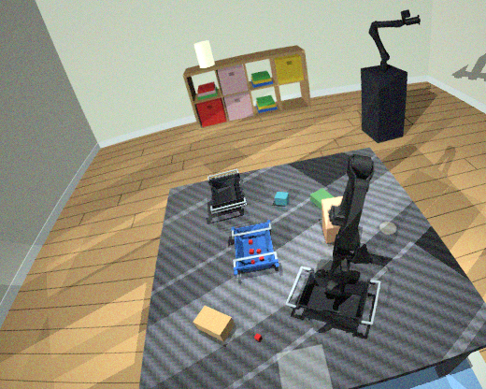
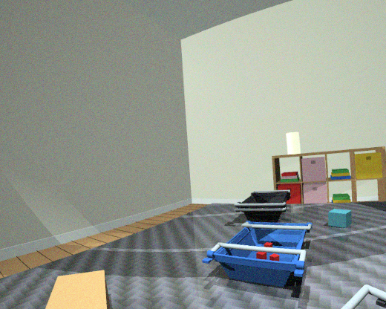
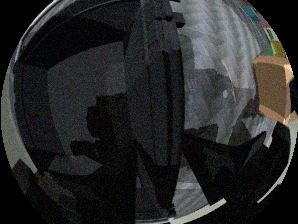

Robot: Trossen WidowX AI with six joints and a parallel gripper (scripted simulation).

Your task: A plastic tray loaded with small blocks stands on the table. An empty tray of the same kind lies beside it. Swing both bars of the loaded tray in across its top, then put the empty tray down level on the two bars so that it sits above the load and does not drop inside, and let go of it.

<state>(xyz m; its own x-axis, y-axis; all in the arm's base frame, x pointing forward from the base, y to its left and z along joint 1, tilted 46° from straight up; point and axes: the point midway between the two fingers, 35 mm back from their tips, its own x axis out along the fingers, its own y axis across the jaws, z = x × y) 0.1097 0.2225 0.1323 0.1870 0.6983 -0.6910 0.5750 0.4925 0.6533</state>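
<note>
Now: gripper tip 40 mm short of the dark tray, 60 mm to the right of it and 30 mm below it. Round my gripper tip: flat tan block (490 mm ahead, 20 mm to the left, 20 mm above); then green block (130 mm behind, 480 mm to the right, 10 mm above); then small red cube (350 mm ahead, 110 mm to the left).
</note>
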